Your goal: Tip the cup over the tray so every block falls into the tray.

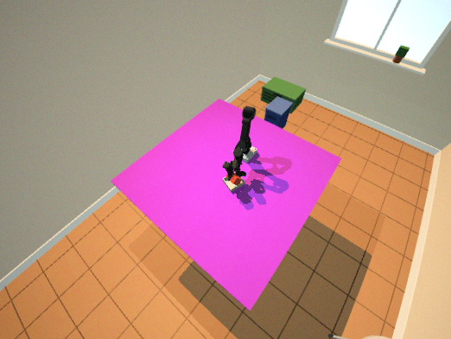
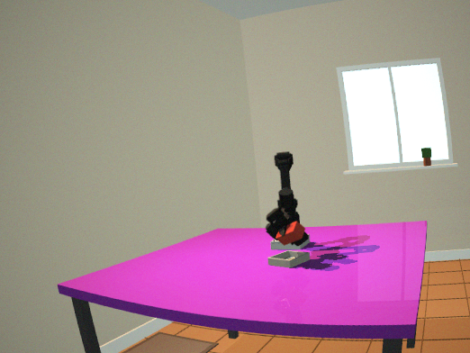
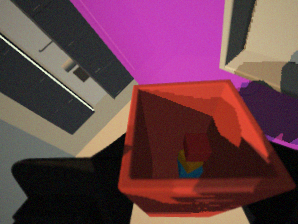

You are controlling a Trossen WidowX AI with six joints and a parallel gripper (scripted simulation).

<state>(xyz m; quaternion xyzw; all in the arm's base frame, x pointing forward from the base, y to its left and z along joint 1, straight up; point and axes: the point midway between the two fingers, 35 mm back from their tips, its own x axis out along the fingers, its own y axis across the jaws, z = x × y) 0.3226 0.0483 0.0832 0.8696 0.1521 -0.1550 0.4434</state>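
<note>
Now: gripper tip 20 mm past the red block and 10 mm to the right of it. Also, from my gripper tip: blue block (40 mm to the left, 20 mm above); then red square cup (30 mm above, 20 mm to the left, 10 mm behind).
</note>
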